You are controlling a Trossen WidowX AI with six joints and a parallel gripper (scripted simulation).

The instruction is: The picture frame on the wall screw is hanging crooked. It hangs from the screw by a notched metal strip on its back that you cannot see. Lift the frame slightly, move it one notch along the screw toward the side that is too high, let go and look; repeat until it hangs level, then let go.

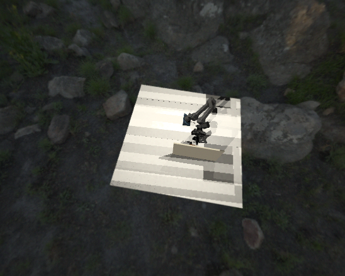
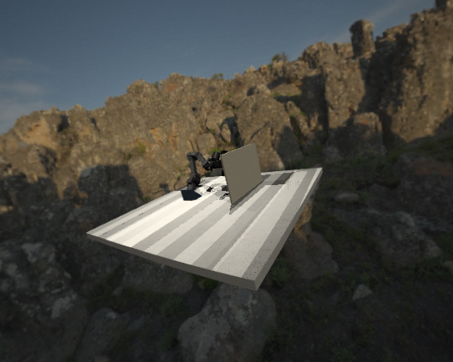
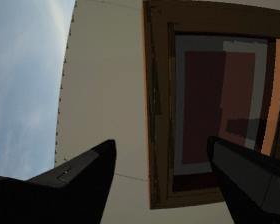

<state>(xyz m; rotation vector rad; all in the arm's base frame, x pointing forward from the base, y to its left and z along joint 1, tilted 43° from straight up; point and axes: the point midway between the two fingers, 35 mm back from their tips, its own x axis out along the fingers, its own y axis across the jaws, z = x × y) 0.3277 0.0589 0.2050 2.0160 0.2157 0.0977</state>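
Now: gripper tip 5 cm short of the brown wooden picture frame, 1 cm to the left of it and 5 cm above it. Round my gripper tip: wall panel: 6 cm ahead, 6 cm below.
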